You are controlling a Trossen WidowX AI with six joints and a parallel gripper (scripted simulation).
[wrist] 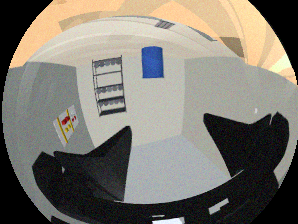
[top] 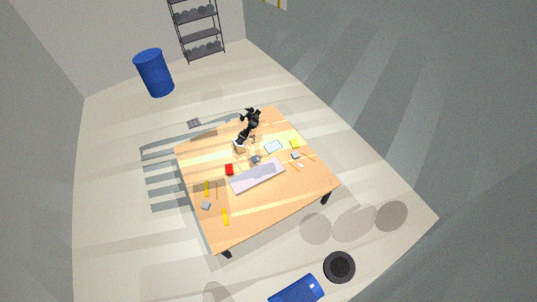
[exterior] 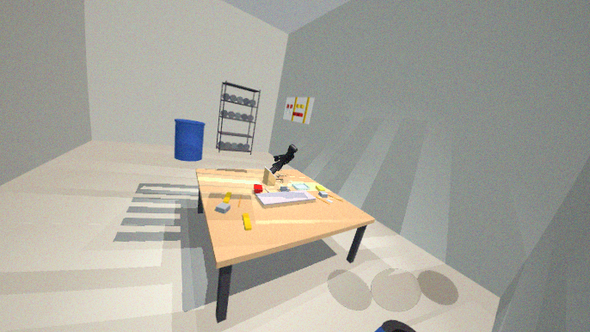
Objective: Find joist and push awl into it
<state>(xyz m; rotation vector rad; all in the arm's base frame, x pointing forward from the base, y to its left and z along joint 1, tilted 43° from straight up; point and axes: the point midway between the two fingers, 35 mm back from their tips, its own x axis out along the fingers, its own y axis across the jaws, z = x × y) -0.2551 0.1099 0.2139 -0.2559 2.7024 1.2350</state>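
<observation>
Now: the red stud finder 44 cm ahead of my gripper tip, 43 cm to the right of it and 21 cm below it. The rest, counted from my gripper tip: yellow block 56 cm ahead, 28 cm to the left, 21 cm below; awl 48 cm ahead, 33 cm to the right, 22 cm below; light blue tray 45 cm ahead, 8 cm to the left, 21 cm below.
</observation>
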